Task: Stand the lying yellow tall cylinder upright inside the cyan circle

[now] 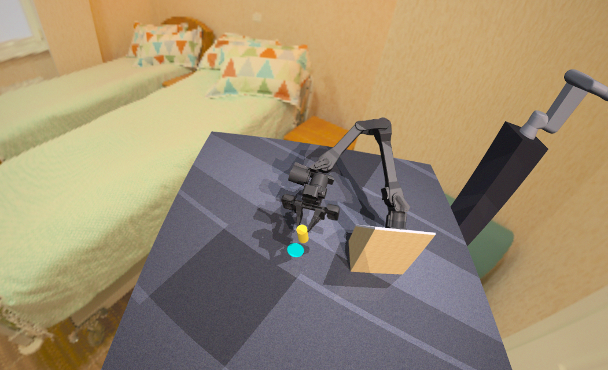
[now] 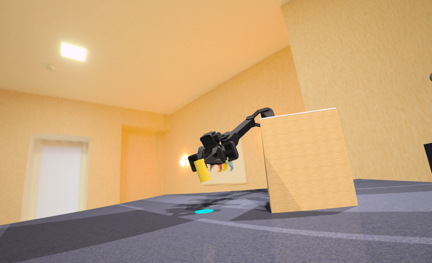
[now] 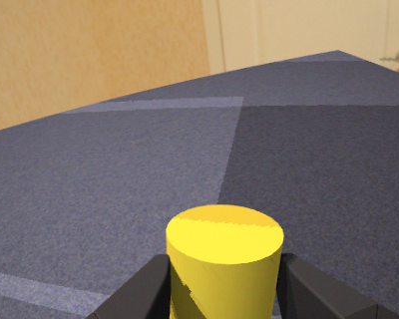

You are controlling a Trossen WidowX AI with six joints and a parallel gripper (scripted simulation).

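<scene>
The cyan circle is 150 mm below my gripper tip, 20 mm to the right of it and 10 mm ahead of it. Also, from my gripper tip: yellow cylinder: 20 mm below.
</scene>
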